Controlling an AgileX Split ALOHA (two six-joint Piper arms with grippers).
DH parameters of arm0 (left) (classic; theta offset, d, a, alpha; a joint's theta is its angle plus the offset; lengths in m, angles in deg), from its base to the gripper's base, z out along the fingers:
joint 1: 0 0.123 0 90
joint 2: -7.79 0 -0.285 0
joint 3: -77.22 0 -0.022 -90
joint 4: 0 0.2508 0 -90
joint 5: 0 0 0.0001 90
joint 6: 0 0.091 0 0
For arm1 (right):
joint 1: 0 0.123 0 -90
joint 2: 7.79 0 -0.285 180
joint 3: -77.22 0 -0.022 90
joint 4: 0 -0.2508 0 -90
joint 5: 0 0 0.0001 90
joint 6: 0 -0.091 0 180
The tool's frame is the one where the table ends.
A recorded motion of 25 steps. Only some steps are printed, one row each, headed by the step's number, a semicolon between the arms.
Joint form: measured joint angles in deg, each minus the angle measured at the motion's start. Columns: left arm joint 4, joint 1, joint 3, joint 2, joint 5, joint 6; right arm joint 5, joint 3, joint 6, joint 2, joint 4, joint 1.
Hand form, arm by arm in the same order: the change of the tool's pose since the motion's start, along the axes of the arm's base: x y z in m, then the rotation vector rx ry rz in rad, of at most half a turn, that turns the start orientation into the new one. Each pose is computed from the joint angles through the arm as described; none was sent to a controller.
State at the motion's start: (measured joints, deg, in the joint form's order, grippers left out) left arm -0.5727 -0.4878 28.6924 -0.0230 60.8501 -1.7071; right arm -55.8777 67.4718 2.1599 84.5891 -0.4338 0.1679
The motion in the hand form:
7: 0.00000 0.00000 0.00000 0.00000 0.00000 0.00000; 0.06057 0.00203 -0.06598 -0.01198 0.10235 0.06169
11: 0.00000 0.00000 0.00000 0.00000 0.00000 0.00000; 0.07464 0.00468 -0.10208 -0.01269 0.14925 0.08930
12: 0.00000 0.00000 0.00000 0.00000 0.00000 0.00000; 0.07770 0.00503 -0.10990 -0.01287 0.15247 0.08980
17: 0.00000 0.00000 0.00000 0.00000 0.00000 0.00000; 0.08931 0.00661 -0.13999 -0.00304 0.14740 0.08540
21: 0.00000 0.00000 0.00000 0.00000 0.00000 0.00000; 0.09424 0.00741 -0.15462 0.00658 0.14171 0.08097
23: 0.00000 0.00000 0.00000 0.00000 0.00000 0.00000; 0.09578 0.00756 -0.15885 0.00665 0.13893 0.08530
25: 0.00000 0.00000 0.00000 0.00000 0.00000 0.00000; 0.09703 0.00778 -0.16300 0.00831 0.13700 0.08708
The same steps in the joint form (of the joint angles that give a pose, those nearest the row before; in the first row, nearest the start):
7: 0.00 0.00 0.00 0.00 0.00 0.00; 5.28 5.28 3.83 16.47 -0.64 0.18
11: 0.00 0.00 0.00 0.00 0.00 0.00; 8.42 5.40 5.39 22.45 -1.10 0.50
12: 0.00 0.00 0.00 0.00 0.00 0.00; 9.50 5.40 5.39 23.71 -1.10 0.55
17: 0.00 0.00 0.00 0.00 0.00 0.00; 14.60 5.40 5.58 28.54 -1.92 0.66
21: 0.00 0.00 0.00 0.00 0.00 0.00; 17.21 5.40 5.91 30.85 -2.78 0.66
23: 0.00 0.00 0.00 0.00 0.00 0.00; 18.01 5.44 6.33 31.54 -2.97 0.66
25: 0.00 0.00 0.00 0.00 0.00 0.00; 18.76 5.44 6.63 32.19 -3.24 0.66

